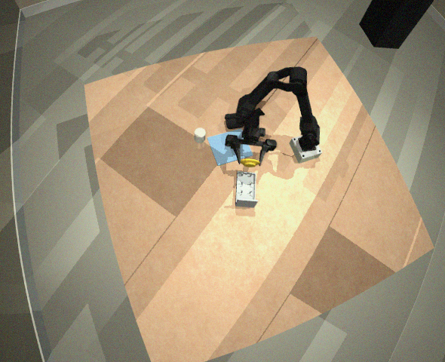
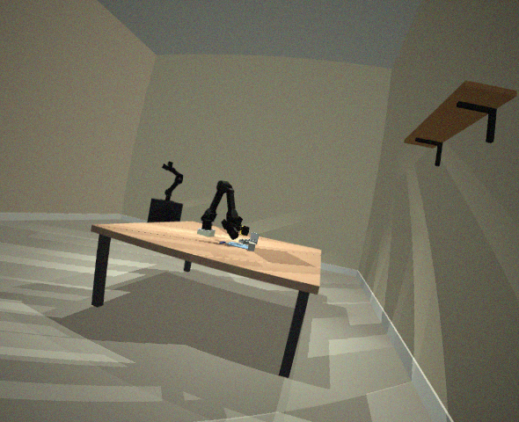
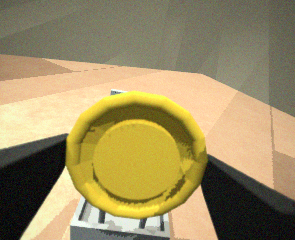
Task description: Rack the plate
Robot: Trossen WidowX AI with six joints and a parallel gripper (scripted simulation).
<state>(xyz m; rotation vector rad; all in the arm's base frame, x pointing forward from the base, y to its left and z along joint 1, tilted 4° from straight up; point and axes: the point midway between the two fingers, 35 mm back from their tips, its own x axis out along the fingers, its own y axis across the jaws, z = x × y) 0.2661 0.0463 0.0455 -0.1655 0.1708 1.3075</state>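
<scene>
The grey dish rack is 2 cm ahead of my gripper tip, 6 cm to the left of it and 7 cm below it. The rest, counted from my gripper tip: white cup: 15 cm ahead, 18 cm to the right, 7 cm below; yellow plate: 1 cm to the right.
</scene>
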